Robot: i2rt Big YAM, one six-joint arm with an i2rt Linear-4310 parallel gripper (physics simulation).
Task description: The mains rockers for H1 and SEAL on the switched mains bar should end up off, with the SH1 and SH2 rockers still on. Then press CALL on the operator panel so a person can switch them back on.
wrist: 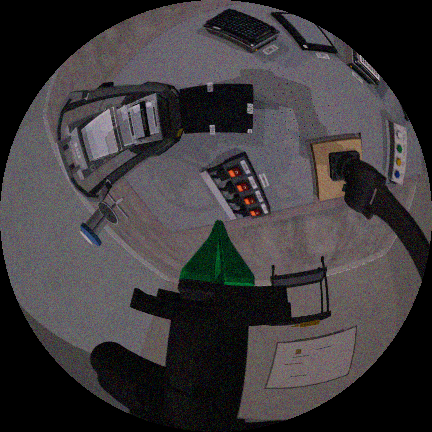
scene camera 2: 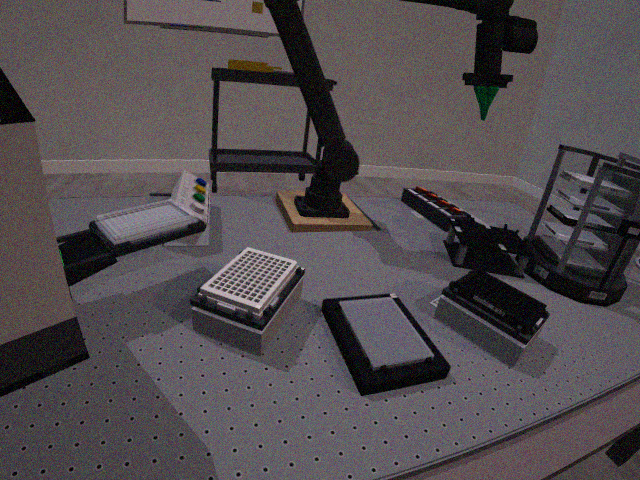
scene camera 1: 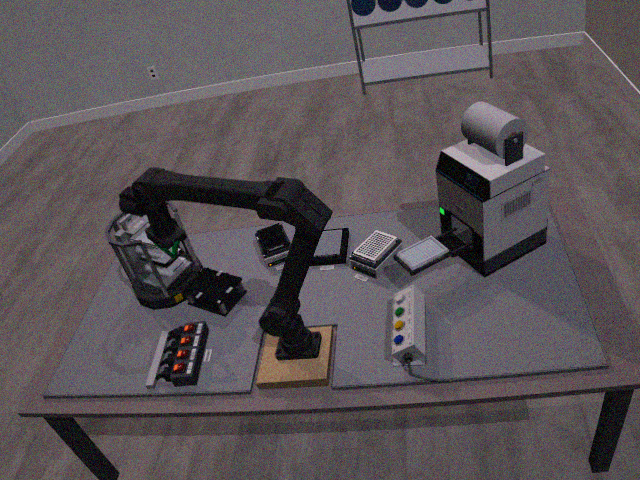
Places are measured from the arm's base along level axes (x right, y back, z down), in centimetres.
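Pixels of known places: gripper, fingertip midpoint: (wrist: 217, 223) (scene camera 2: 482, 120) (scene camera 1: 174, 256); arm's base, link origin: (wrist: 343, 164) (scene camera 2: 320, 209) (scene camera 1: 299, 347).
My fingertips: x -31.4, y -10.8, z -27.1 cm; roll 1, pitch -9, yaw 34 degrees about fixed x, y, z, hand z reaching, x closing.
Observation:
Ahead of a thing's pixels: the offset from my fingertips to its middle.
The switched mains bar (scene camera 1: 186, 378) (scene camera 2: 430, 210) (wrist: 245, 179) lies at the table's front left, with plugs along one side. Its rockers glow orange in the scene camera 1 and wrist views; their labels are too small to read, so I cannot tell H1, SEAL, SH1 and SH2 apart. My gripper (scene camera 1: 173, 250) (scene camera 2: 483, 118) (wrist: 217, 223) is shut and empty, green fingertips together, pointing down high above the table's left side, apart from the bar. The operator panel @[dx +61.9, dy +6.5, dz +24.3 cm] (scene camera 1: 412, 326) (scene camera 2: 181, 195) (wrist: 393, 155) stands right of the arm base, with white, green, yellow and blue buttons. The CALL label is unreadable.
A plate carousel (scene camera 1: 178, 298) (scene camera 2: 594, 295) (wrist: 172, 122) and black block @[dx +0.0, dy -12.6, dz +24.7 cm] (scene camera 1: 216, 290) (wrist: 216, 107) stand behind the bar. Plate stations, including one with a white plate @[dx +51.6, dy -25.0, dz +22.3 cm] (scene camera 1: 375, 246) (scene camera 2: 251, 276), stand at the middle back. A large instrument @[dx +88.4, dy -29.8, dz +5.7 cm] (scene camera 1: 516, 227) stands at the right.

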